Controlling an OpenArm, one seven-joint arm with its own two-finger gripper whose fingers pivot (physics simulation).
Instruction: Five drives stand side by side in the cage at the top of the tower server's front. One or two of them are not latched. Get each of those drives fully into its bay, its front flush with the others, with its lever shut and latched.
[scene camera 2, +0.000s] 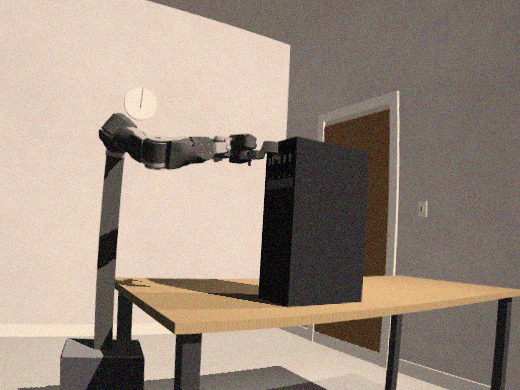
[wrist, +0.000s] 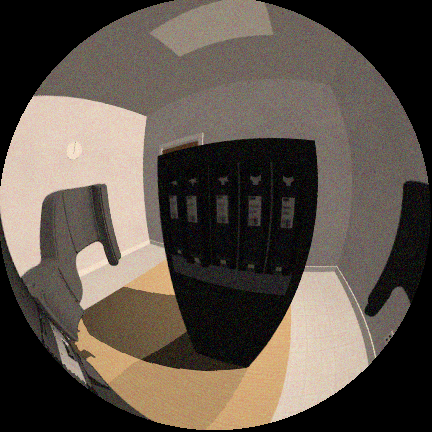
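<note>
Five dark drives (wrist: 174, 207) (wrist: 192, 209) (wrist: 222, 209) (wrist: 255, 211) (wrist: 287, 212) with pale labels stand side by side in the cage of the black tower server (scene camera 2: 327, 225) (wrist: 225, 310). In the wrist view the second drive from the left seems to stand a little forward, and the leftmost one looks partly covered by it. The levers are too dark to tell whether each is latched. My gripper (scene camera 2: 264, 152) (wrist: 216, 245) is wide open and empty, in front of the cage near the tower's top, its fingers at the far left and right of the wrist view.
The tower stands on a wooden table (scene camera 2: 225, 317) (wrist: 175, 395). A dark shadow falls on the table beside the tower. A door (scene camera 2: 377, 200) is in the wall behind it. The arm reaches from its post (scene camera 2: 106, 290) at the table's left end.
</note>
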